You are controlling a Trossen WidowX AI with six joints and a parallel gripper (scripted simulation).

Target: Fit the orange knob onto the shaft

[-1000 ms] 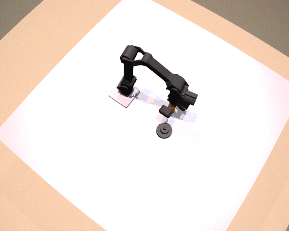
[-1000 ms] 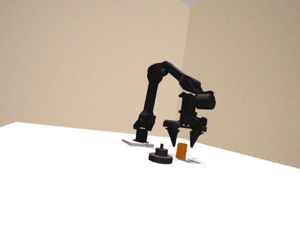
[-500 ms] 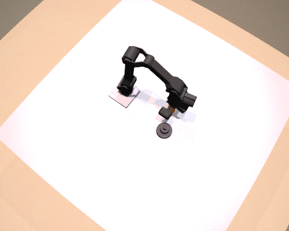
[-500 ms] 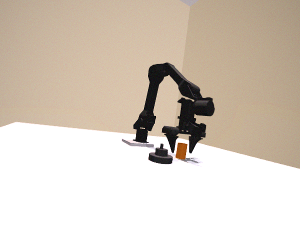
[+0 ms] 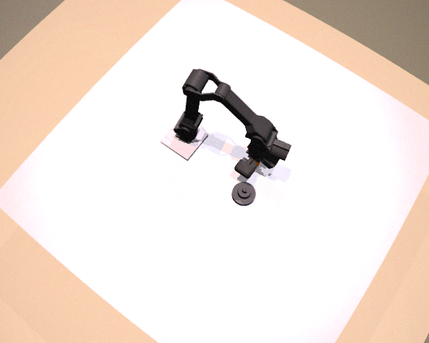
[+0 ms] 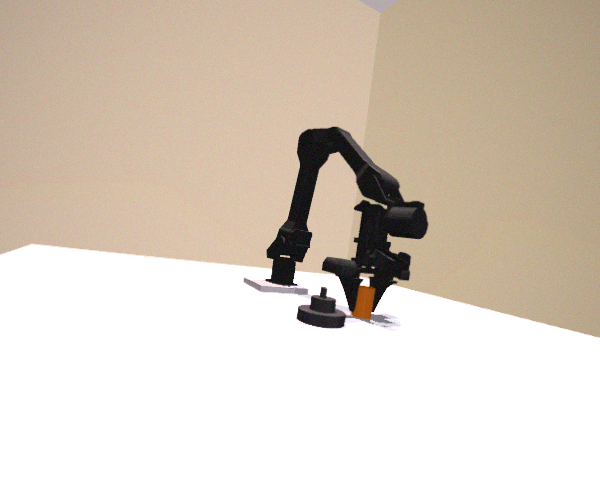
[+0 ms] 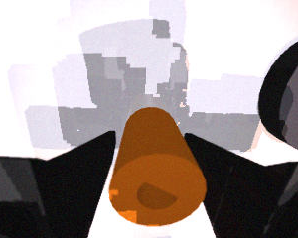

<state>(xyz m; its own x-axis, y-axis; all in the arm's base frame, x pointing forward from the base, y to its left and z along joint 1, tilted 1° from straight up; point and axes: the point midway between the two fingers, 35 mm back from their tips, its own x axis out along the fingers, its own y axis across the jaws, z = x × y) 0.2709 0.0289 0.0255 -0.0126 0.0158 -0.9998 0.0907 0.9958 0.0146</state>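
Now: the pedestal 30 mm ahead of my gripper tip, 130 mm to the right of it and 20 mm above it. Round my gripper tip: orange knob 20 mm above.
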